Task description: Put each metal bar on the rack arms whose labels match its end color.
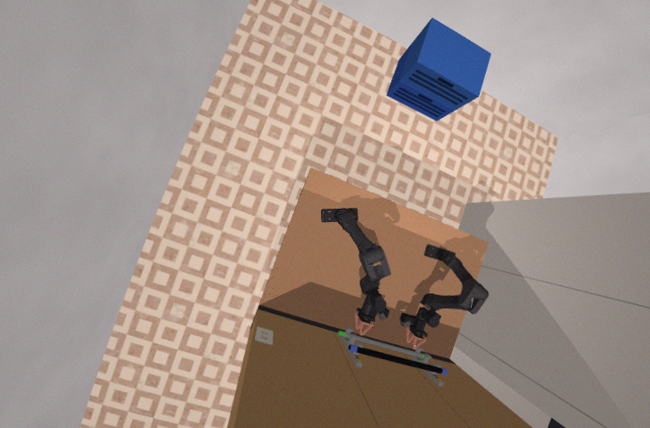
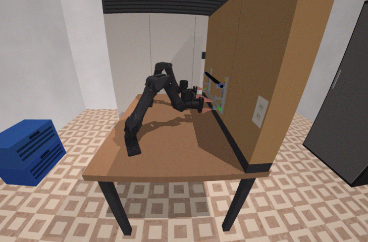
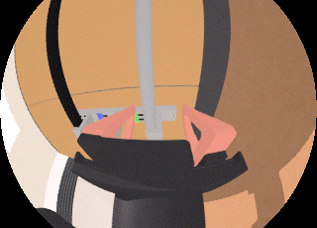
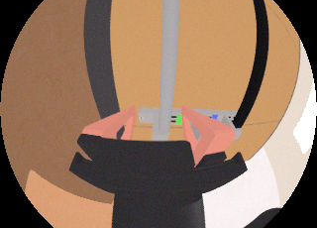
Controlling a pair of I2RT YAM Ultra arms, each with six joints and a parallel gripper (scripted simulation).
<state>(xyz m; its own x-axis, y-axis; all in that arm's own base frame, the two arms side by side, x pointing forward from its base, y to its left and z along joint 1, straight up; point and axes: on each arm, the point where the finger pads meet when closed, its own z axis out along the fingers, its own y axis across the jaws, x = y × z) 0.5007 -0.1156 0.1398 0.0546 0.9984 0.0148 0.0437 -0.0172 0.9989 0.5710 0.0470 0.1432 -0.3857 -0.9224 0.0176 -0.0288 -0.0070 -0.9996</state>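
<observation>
My left hand is 170 mm below the black bar, 150 mm to the left of it and 20 mm short of it. From my left hand the other things lie so: brown wall panel 290 mm above, 200 mm to the right, 130 mm ahead; black baseboard 200 mm to the right, 110 mm below, 70 mm ahead.
My right hand is 20 mm short of the black bar, 150 mm to the right of it and 160 mm below it. Also, from my right hand: brown wall panel: 130 mm ahead, 100 mm to the left, 280 mm above; black baseboard: 70 mm ahead, 100 mm to the left, 110 mm below.
</observation>
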